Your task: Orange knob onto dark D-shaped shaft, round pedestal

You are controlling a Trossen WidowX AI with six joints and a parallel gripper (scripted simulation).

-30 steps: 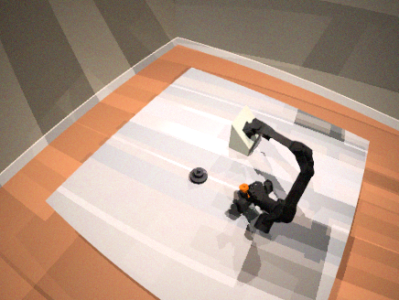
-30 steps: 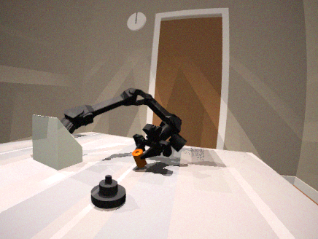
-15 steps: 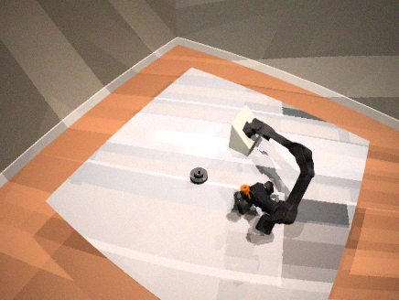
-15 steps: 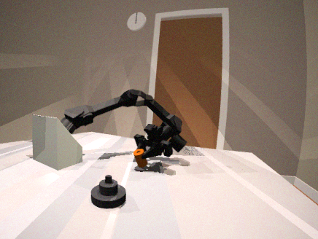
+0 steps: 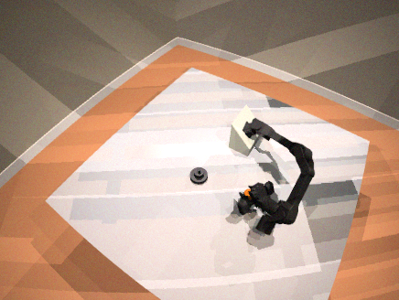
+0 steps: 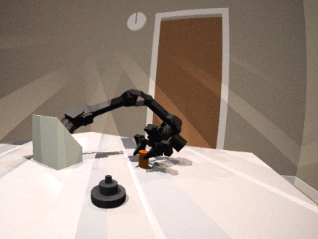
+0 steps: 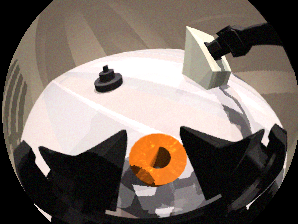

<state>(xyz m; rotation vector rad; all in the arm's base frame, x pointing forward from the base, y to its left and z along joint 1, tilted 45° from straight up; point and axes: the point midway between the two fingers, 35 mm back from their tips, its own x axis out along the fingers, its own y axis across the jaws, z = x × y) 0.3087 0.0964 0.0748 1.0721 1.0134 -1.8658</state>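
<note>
Now: the orange knob 1 cm ahead of my gripper tip, 3 cm to the left of it and 2 cm below it. The rest, counted from my gripper tip: pedestal 22 cm to the right, 2 cm below.
</note>
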